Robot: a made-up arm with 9 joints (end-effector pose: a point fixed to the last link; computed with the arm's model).
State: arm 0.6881 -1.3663 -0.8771 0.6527 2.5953 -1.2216 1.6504 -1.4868 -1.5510
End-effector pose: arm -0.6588 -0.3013 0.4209 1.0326 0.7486 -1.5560
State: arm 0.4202 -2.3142 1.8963 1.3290 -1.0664 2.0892 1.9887 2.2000 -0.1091
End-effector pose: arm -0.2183 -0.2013 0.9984 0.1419 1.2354 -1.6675
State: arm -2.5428 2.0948 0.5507 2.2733 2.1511 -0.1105 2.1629 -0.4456 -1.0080
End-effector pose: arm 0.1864 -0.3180 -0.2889 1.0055 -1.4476 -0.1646
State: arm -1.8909 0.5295 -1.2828 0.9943 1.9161 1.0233 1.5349 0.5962 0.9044
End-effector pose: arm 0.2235 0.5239 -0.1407 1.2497 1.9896 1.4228
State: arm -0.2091 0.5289 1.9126 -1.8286 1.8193 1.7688 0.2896 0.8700 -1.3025
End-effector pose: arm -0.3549 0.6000 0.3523 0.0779 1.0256 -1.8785
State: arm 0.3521 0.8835 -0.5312 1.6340 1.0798 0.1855 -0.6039 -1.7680 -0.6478
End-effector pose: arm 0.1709 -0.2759 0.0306 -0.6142 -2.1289 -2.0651
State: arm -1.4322 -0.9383 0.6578 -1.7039 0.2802 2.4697 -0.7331 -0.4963 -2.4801
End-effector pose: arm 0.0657 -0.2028 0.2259 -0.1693 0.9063 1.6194
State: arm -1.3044 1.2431 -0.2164 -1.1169 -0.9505 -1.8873 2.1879 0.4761 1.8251
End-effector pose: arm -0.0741 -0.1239 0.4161 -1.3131 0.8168 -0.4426
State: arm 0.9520 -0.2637 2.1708 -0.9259 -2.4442 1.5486 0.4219 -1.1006 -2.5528
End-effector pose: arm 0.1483 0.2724 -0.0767 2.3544 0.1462 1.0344
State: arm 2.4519 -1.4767 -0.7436 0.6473 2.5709 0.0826 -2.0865 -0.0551 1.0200
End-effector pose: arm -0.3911 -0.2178 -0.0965 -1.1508 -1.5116 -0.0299
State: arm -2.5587 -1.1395 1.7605 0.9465 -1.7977 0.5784 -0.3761 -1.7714 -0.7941
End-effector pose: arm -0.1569 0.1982 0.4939 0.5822 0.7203 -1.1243
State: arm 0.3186 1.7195 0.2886 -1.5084 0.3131 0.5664 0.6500 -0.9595 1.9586
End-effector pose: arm 0.2144 0.2086 -0.1311 -1.8094 -0.8378 2.1991
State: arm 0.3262 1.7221 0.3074 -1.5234 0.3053 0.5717 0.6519 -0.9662 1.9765
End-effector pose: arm 0.2323 0.2111 -0.1181 -1.8167 -0.8290 2.1647
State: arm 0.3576 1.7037 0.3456 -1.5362 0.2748 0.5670 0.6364 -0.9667 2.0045
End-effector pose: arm 0.2645 0.2177 -0.0985 -1.8237 -0.8028 2.0944
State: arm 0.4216 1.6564 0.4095 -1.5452 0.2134 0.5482 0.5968 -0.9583 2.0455
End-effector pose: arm 0.3151 0.2274 -0.0659 -1.8165 -0.7588 1.9747
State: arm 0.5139 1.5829 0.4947 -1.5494 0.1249 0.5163 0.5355 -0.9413 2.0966
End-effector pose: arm 0.3787 0.2333 -0.0153 -1.7737 -0.7094 1.8147
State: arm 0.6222 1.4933 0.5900 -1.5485 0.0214 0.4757 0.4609 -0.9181 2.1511
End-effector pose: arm 0.4429 0.2274 0.0505 -1.6833 -0.6696 1.6412
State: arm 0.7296 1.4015 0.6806 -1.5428 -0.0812 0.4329 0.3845 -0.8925 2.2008
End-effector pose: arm 0.4953 0.2075 0.1183 -1.5579 -0.6465 1.4869
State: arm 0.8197 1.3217 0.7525 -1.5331 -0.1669 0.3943 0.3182 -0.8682 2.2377
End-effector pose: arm 0.5293 0.1821 0.1722 -1.4324 -0.6376 1.3741
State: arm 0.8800 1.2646 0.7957 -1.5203 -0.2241 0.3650 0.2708 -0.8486 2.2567
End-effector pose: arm 0.5456 0.1644 0.2033 -1.3438 -0.6343 1.3109
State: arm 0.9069 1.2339 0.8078 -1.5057 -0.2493 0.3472 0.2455 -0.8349 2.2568
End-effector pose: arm 0.5476 0.1623 0.2114 -1.3110 -0.6304 1.2920
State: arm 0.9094 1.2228 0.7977 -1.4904 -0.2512 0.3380 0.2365 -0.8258 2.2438
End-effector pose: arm 0.5410 0.1729 0.2035 -1.3218 -0.6242 1.3025
